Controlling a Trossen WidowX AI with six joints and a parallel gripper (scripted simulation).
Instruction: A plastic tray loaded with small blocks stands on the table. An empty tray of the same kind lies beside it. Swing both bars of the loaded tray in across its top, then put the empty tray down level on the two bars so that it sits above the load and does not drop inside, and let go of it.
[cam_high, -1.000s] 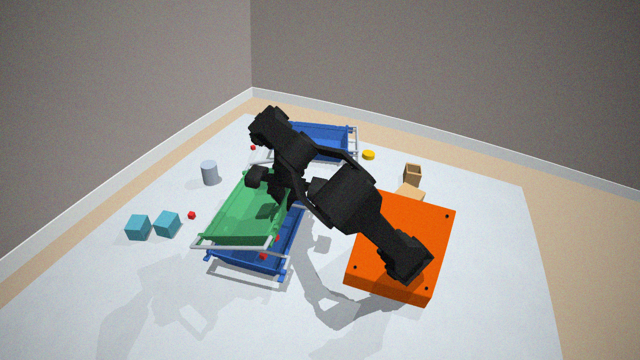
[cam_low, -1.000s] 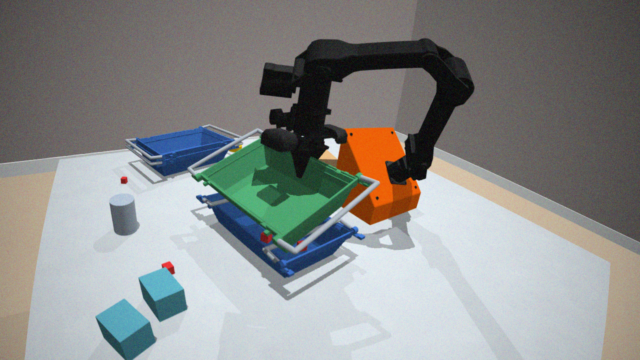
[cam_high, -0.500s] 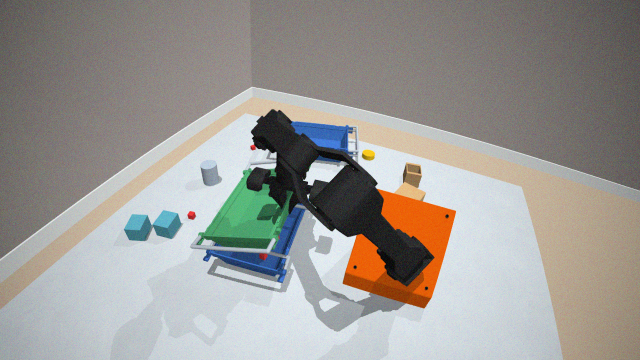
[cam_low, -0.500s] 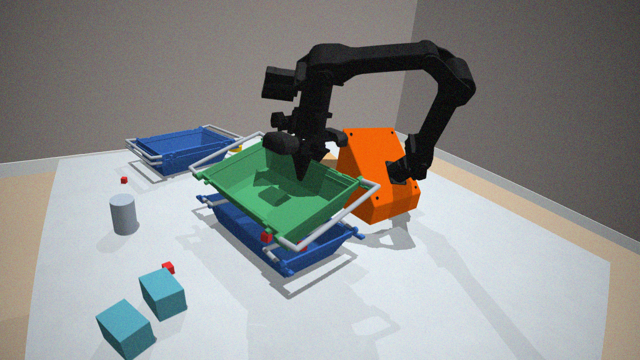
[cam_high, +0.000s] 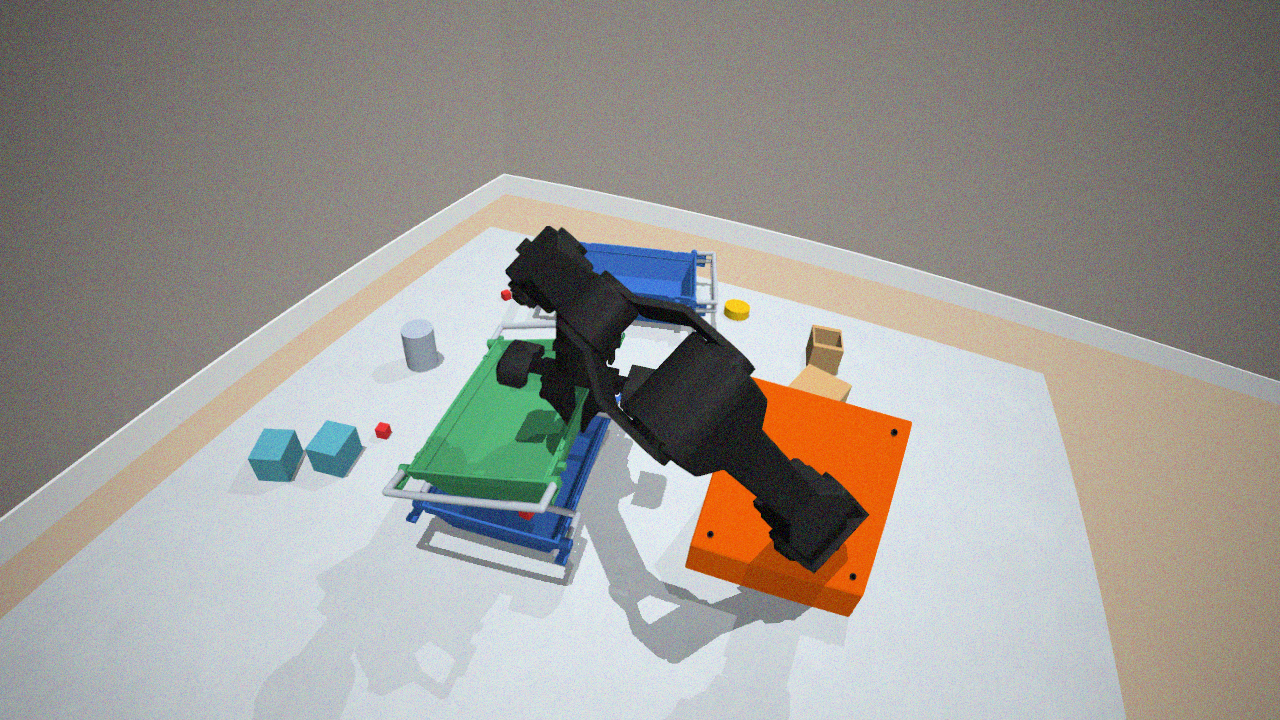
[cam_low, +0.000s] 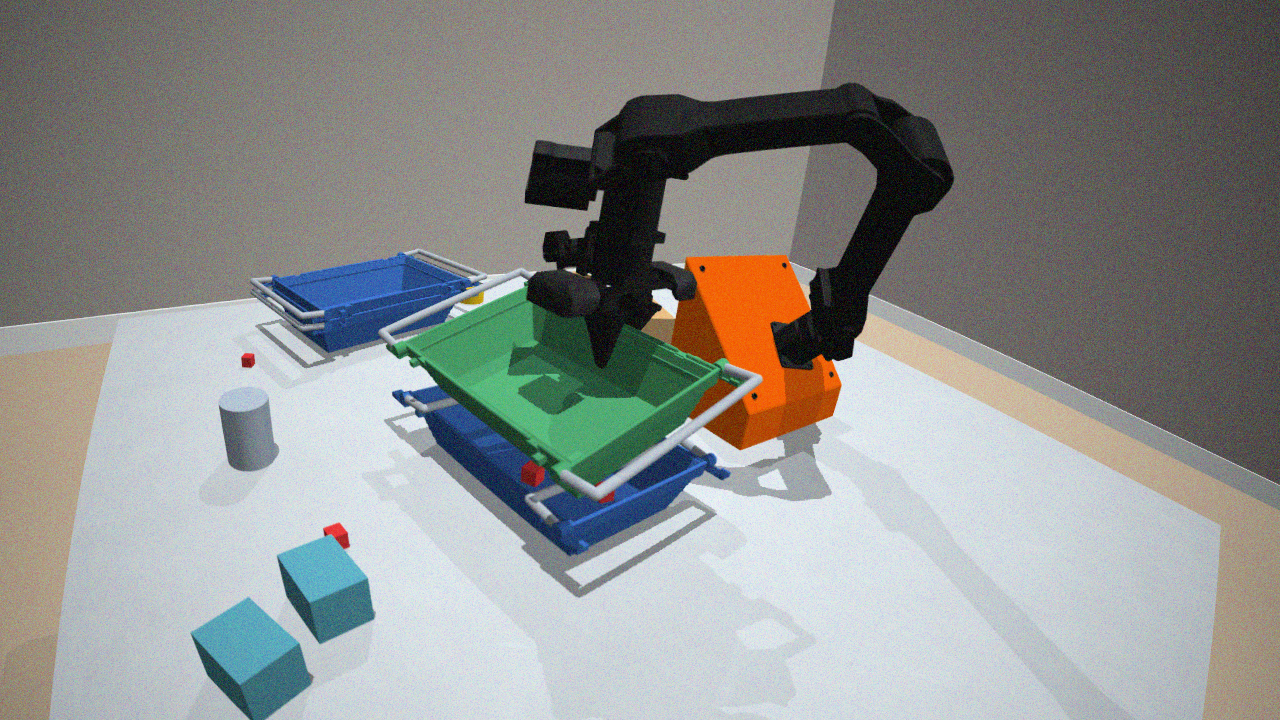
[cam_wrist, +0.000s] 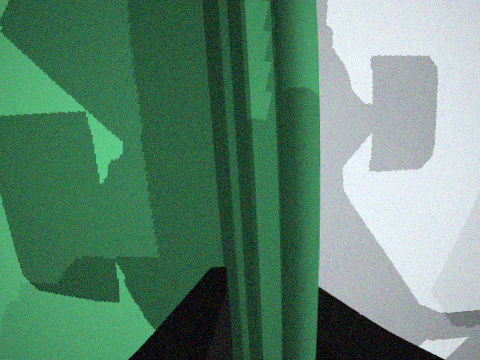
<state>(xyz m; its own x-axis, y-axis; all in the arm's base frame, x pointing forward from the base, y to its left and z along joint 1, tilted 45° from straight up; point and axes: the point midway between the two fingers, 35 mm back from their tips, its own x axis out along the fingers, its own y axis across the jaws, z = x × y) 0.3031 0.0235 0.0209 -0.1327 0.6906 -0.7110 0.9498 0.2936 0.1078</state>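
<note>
Now: gripper tip 80 mm short of the green tray, 20 mm to the right of it and 10 mm below it. Round my gripper tip: brown box (210 mm behind, 480 mm to the right, 100 mm below); then grey cylinder (370 mm ahead, 80 mm to the right, 80 mm below); then yellow disc (20 mm behind, 540 mm to the right, 100 mm below).
</note>
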